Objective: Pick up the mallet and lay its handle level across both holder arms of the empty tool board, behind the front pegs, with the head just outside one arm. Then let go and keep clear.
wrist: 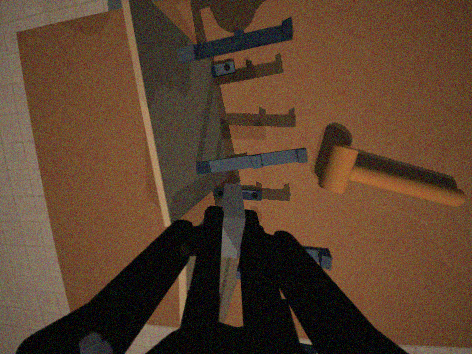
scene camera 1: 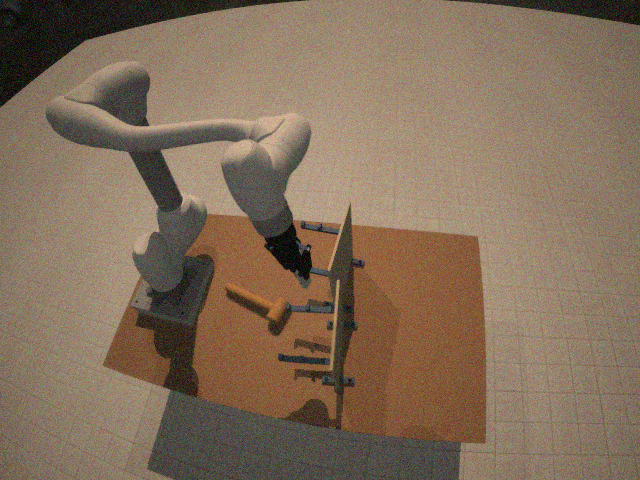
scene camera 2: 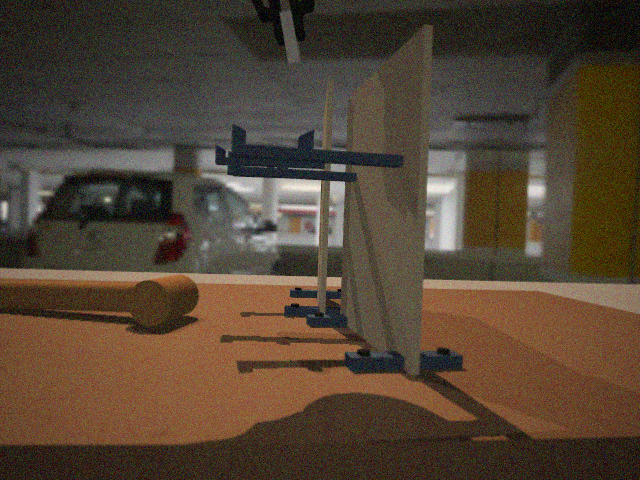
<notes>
My gripper (scene camera 1: pixel 307 284) is shut, holding nothing. A wooden mallet (scene camera 2: pixel 151 302) rests on the table. Also in view: a tool board (wrist: pixel 175 79) and a tool board (scene camera 2: pixel 321 293).
The wooden mallet is seen too in the wrist view (wrist: pixel 339 167) and in scene camera 1 (scene camera 1: pixel 277 310). My gripper is seen too in the wrist view (wrist: pixel 230 199).
</notes>
